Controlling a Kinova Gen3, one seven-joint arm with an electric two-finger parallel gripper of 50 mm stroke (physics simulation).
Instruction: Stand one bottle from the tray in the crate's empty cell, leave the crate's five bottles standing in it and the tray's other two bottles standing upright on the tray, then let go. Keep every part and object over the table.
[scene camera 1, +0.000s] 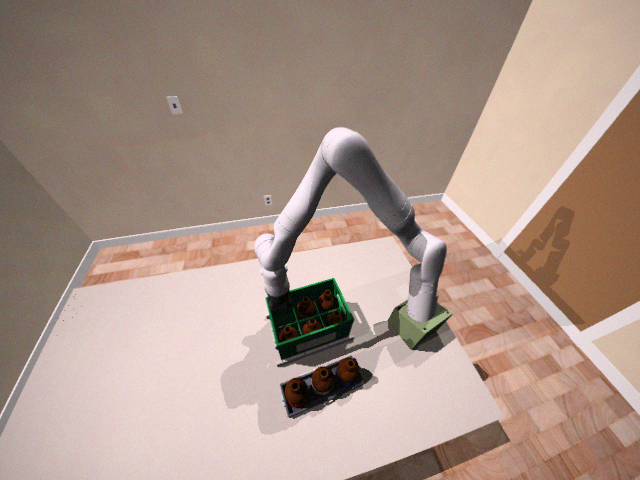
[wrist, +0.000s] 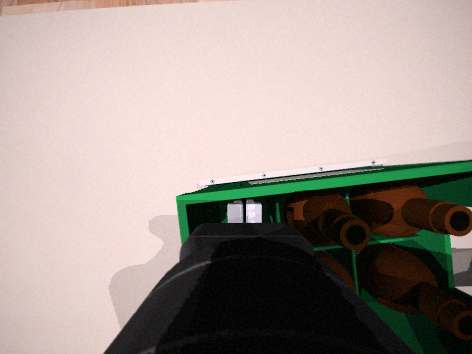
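Pixels of known places: gripper, fingertip midpoint: (scene camera 1: 281, 305) (wrist: 243, 203); arm's base, link origin: (scene camera 1: 419, 312).
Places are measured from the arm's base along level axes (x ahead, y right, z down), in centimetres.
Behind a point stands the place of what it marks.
The green crate (scene camera 1: 344, 332) @[x 28.9, y 3.5, z 5.2 cm] (wrist: 320, 184) @[x 43.1, y 21.4, z -4.0 cm] has six cells. Brown bottles stand in five: back middle (scene camera 1: 305, 307) @[x 40.6, y 15.2, z 0.2 cm] (wrist: 325, 212) @[x 40.7, y 18.1, z 0.3 cm], back right (scene camera 1: 326, 300) @[x 32.0, y 15.7, z 0.4 cm] (wrist: 395, 205) @[x 32.9, y 18.0, z 1.0 cm], front left (scene camera 1: 287, 333) @[x 49.3, y 6.4, z -2.5 cm], front middle (scene camera 1: 311, 326) @[x 40.8, y 6.8, z -1.5 cm] and front right (scene camera 1: 334, 317) @[x 32.0, y 7.4, z -1.6 cm] (wrist: 400, 275) @[x 32.5, y 10.1, z 1.5 cm]. The back left cell holds no visible bottle; my gripper partly covers it. My gripper (scene camera 1: 280, 311) @[x 49.0, y 19.4, z 1.9 cm] (wrist: 243, 203) @[x 49.0, y 19.4, z 1.9 cm] is shut and empty, pointing down at that cell; its fingertip depth is unclear. Three brown bottles, left (scene camera 1: 296, 393) @[x 50.9, y -11.2, z -0.2 cm], middle (scene camera 1: 323, 380) @[x 42.1, y -10.4, z -0.6 cm] and right (scene camera 1: 348, 370) @[x 33.7, y -10.1, z -0.2 cm], stand upright on the dark tray (scene camera 1: 291, 413) @[x 53.9, y -14.3, z 11.0 cm].
The tray lies in front of the crate on the pale table (scene camera 1: 155, 361) @[x 99.5, y 16.5, z 13.5 cm] (wrist: 125, 100) @[x 69.4, y 38.6, z 13.5 cm]. The arm's green base (scene camera 1: 413, 330) @[x 5.1, y -4.8, z 2.3 cm] stands to the right of the crate. A thin white strip (wrist: 292, 172) @[x 40.5, y 22.3, z 10.5 cm] runs along the crate's back side. Crate walls and dividers surround the fingers.
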